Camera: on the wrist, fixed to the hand. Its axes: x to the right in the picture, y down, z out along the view.
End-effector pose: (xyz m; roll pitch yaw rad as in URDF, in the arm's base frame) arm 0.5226 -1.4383 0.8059 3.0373 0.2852 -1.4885
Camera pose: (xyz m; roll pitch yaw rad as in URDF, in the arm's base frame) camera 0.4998 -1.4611 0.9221 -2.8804 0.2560 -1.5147
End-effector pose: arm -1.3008 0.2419 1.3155 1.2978 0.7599 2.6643
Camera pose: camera -1.3505 0.1326 1.3275 1.7006 0.7393 2.7089
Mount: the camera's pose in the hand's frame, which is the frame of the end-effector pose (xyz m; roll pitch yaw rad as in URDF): -0.0127 0.0367 -0.1142 0.3728 0.0263 0.0282
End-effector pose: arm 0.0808 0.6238 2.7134 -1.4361 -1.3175 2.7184
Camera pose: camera 0.0825 0.7417 2.6881 -0.9874 -1.2852 2.6393
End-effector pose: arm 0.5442 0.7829 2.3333 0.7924 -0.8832 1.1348
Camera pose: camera 0.4614 0.8587 2.2892 1.1178 -0.8839 1.1956
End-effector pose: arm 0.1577 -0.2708 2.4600 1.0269 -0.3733 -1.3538
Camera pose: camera 0.2713 -0.2440 2.4296 1.3845 -0.3835 -1.3138
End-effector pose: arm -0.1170 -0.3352 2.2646 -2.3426 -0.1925 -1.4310
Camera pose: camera -0.2265 -0.3277 2.3145 -1.9627 -0.1905 -1.4702
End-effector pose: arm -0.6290 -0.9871 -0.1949 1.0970 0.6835 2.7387
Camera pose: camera -0.6551 -1.1047 -0.2020 1.4984 0.6699 2.7850
